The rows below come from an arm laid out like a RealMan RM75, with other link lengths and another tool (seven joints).
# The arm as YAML. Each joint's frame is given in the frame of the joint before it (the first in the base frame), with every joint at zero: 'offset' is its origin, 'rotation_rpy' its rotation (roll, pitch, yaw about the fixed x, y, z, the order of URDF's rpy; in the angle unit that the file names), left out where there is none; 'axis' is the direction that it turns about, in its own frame. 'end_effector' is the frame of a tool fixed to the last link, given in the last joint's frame.
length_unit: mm
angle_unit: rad
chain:
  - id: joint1
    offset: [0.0, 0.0, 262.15]
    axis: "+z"
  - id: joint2
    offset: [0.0, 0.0, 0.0]
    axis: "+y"
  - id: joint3
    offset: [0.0, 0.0, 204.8]
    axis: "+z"
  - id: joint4
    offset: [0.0, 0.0, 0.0]
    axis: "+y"
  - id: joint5
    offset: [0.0, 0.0, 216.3]
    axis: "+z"
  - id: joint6
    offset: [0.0, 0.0, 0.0]
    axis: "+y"
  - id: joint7
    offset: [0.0, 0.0, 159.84]
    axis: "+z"
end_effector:
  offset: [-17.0, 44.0, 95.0]
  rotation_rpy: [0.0, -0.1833, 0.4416]
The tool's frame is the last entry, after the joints.
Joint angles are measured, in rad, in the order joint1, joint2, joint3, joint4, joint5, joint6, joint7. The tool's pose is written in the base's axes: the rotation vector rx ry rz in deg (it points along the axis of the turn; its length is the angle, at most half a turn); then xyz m. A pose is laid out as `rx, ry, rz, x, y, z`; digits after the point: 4 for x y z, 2 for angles.
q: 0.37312 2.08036 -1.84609 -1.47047 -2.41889 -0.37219 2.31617
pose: -121.19, 26.91, 43.52, 0.0045, 0.4238, -0.0797
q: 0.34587 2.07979 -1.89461 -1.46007 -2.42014 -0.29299 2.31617
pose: -120.01, 26.00, 45.10, 0.0046, 0.4203, -0.0842
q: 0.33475 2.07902 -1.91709 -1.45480 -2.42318 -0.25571 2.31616
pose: -119.49, 25.35, 45.76, 0.0045, 0.4186, -0.0861
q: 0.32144 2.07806 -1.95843 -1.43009 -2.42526 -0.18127 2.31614
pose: -118.51, 24.43, 46.80, 0.0062, 0.4165, -0.0912
